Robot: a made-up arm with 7 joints.
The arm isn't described. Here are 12 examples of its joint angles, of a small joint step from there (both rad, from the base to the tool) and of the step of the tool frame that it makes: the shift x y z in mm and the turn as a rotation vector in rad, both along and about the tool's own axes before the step.
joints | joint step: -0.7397 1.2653 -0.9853 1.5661 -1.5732 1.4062 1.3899 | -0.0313 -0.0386 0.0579 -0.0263 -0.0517 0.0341 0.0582
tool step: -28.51 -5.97 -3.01 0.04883 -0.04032 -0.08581
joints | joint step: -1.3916 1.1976 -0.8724 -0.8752 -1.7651 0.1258 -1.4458 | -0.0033 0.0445 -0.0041 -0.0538 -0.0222 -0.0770 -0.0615
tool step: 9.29 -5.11 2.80 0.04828 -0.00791 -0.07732
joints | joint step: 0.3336 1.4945 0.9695 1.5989 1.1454 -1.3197 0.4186 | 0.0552 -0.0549 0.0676 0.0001 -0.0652 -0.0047 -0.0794
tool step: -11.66 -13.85 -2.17 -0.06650 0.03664 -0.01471
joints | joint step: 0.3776 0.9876 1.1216 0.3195 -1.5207 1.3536 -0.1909 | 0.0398 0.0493 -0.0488 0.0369 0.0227 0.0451 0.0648
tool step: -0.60 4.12 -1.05 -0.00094 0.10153 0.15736
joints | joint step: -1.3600 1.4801 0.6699 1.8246 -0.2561 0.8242 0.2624 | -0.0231 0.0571 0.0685 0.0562 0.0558 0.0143 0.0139
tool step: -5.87 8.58 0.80 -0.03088 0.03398 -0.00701
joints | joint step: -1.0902 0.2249 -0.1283 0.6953 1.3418 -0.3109 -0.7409 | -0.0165 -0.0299 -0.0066 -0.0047 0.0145 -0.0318 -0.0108
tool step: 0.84 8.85 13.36 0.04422 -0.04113 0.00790
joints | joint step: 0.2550 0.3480 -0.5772 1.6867 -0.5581 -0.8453 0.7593 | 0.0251 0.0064 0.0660 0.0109 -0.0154 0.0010 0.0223
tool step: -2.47 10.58 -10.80 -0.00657 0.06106 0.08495
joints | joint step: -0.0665 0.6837 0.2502 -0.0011 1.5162 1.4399 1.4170 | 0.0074 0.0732 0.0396 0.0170 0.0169 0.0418 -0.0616
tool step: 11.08 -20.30 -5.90 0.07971 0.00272 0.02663
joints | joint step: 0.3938 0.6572 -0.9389 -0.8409 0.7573 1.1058 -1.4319 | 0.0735 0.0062 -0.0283 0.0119 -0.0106 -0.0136 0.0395
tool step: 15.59 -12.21 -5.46 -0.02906 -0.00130 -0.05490
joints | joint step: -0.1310 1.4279 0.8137 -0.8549 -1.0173 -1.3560 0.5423 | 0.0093 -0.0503 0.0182 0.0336 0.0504 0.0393 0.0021
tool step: -3.05 7.16 2.64 0.10002 0.00310 -0.01563
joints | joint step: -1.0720 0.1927 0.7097 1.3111 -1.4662 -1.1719 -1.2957 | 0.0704 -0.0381 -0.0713 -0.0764 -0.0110 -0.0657 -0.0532
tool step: -12.96 3.41 7.59 0.06340 0.00541 -0.10315
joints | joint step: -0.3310 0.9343 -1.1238 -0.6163 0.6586 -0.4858 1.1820 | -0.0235 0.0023 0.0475 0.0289 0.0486 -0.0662 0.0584
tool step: 3.00 6.33 -8.61 0.01170 -0.09597 0.02497
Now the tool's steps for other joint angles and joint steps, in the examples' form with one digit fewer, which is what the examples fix.
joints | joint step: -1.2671 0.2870 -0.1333 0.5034 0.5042 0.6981 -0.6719 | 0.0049 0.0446 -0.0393 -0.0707 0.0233 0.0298 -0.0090
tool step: -12.4 7.6 5.2 0.0575 0.0086 0.0549
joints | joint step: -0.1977 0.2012 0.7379 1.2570 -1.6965 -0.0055 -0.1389 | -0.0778 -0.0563 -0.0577 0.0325 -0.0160 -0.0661 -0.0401
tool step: -1.0 3.5 -41.2 0.0141 0.0426 -0.0162
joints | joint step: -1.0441 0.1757 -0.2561 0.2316 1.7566 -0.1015 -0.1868 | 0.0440 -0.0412 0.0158 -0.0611 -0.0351 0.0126 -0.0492
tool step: -6.9 5.3 6.8 -0.0900 0.0093 -0.0141
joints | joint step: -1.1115 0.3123 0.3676 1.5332 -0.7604 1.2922 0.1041 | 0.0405 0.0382 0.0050 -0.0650 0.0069 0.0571 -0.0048
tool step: -12.5 14.5 4.0 -0.0069 -0.0067 0.0046
